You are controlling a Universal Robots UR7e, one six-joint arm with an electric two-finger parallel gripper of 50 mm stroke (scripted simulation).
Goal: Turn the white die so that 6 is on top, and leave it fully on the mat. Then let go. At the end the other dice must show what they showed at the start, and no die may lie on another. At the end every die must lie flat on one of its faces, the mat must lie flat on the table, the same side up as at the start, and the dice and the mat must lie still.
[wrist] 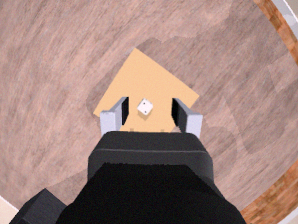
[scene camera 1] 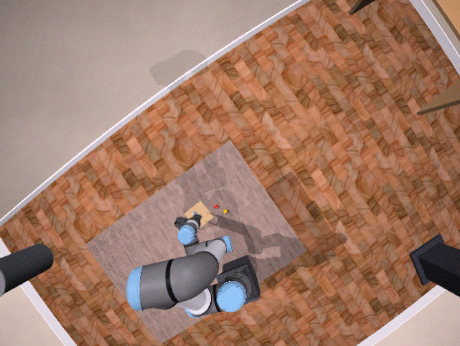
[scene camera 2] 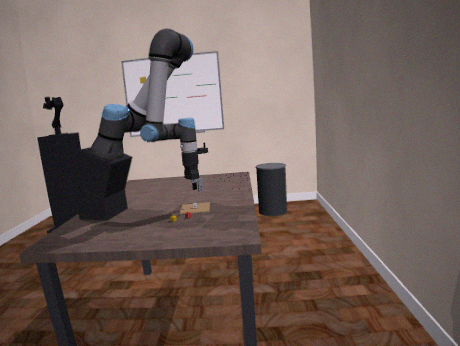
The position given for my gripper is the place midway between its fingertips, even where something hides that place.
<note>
In view: my gripper (wrist: 150, 106) and a tan mat (wrist: 140, 77).
</note>
